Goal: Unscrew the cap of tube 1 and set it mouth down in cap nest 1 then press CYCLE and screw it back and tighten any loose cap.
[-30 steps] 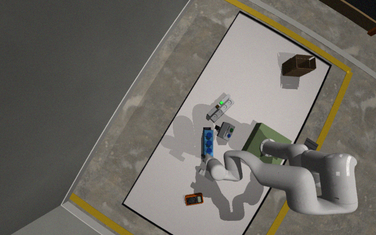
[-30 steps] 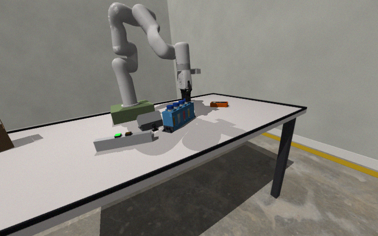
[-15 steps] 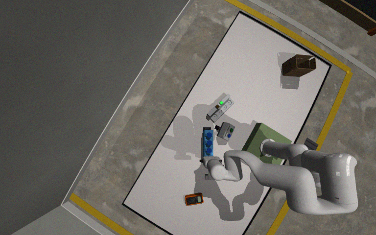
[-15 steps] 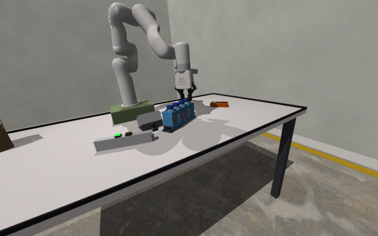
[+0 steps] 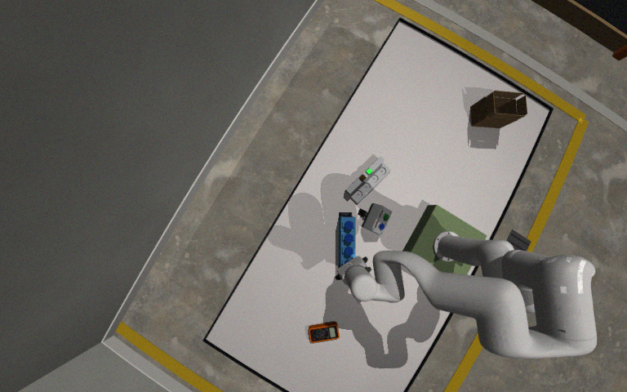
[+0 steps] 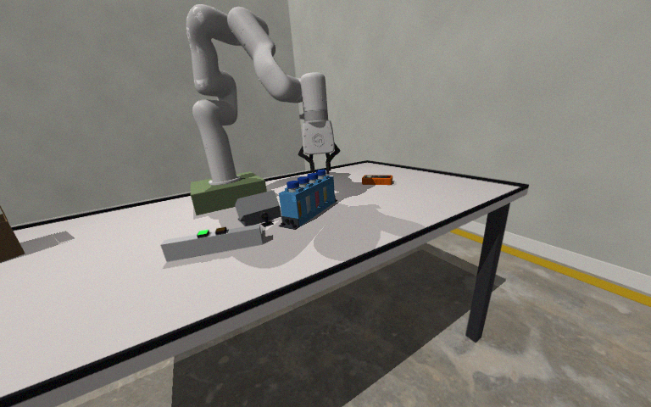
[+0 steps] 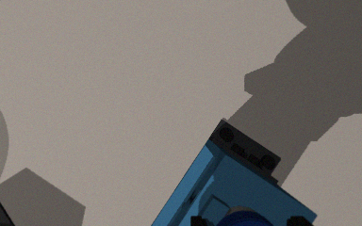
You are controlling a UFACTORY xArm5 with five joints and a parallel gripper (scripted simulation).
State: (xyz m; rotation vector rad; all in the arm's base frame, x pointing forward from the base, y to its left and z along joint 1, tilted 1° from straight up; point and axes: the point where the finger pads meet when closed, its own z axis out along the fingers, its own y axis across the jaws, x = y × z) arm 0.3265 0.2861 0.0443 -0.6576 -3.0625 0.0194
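The blue cap is 10 mm below my hand. The rest, counted from my hand: green key (40 mm behind, 250 mm to the right, 60 mm below); then grey key housing (30 mm behind, 230 mm to the right, 80 mm below); then blue key (50 mm behind, 210 mm to the right, 60 mm below).
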